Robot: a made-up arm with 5 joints.
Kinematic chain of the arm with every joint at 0, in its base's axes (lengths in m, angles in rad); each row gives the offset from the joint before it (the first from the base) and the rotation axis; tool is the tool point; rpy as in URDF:
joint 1: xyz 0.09 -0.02 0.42 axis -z
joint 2: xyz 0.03 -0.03 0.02 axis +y
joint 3: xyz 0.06 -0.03 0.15 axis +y
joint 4: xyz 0.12 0.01 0 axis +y
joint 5: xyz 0.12 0 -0.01 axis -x
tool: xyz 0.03 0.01 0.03 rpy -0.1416 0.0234 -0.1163
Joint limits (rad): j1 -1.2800..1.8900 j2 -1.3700..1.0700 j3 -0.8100..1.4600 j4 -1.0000..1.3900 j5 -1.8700..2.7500
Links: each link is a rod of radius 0.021 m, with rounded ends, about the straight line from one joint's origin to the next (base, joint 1, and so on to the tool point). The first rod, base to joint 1, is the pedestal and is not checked.
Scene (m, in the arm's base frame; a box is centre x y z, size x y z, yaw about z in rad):
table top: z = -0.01
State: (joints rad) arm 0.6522 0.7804 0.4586 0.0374 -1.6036
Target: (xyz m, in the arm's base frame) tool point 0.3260 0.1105 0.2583
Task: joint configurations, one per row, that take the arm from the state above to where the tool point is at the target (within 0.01 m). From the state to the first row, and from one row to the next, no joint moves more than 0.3 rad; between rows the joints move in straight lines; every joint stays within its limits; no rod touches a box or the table.
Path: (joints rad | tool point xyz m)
1: 0.3607 0.7663 0.4685 0.0435 -1.5925 | 0.3044 -0.1866 0.2494
2: 0.0692 0.7522 0.4783 0.0496 -1.5813 | 0.3429 -0.1178 0.2516
3: -0.2224 0.7381 0.4882 0.0556 -1.5702 | 0.3599 -0.0410 0.2539
4: -0.5139 0.7240 0.4980 0.0617 -1.5591 | 0.3541 0.0373 0.2561
5: -0.8054 0.7100 0.5079 0.0678 -1.5480 | 0.3260 0.1105 0.2583

